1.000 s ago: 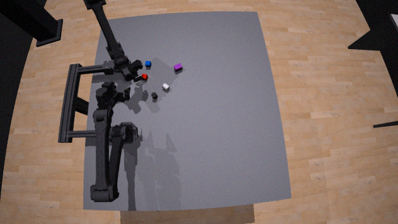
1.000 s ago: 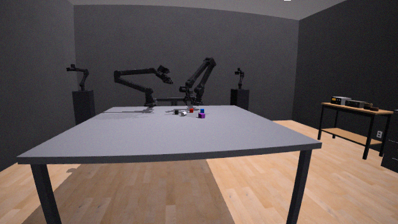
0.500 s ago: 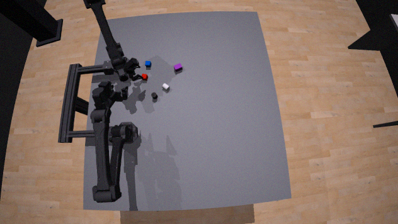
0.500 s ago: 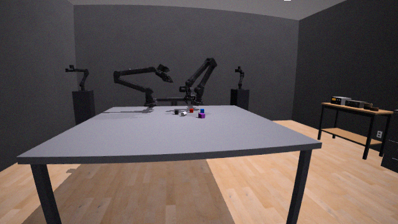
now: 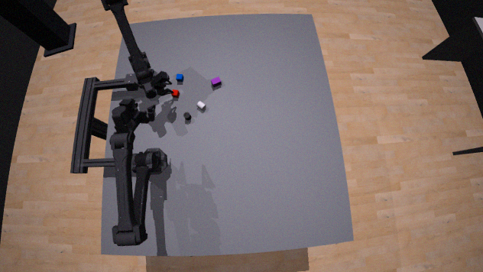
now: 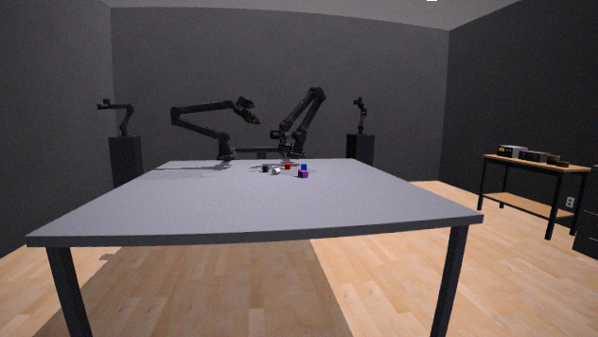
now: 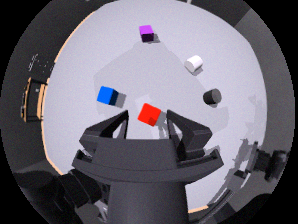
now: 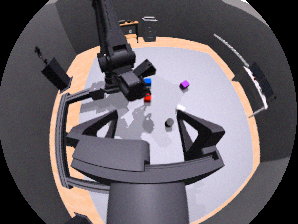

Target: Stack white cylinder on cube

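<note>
The white cylinder lies 16 cm ahead of my left hand, 12 cm to the right of it and 8 cm below it. Round my left hand: dark cylinder (6 cm ahead, 18 cm to the right, 8 cm below); blue cube (4 cm ahead, 11 cm to the left, 8 cm below); red cube (8 cm below).
</note>
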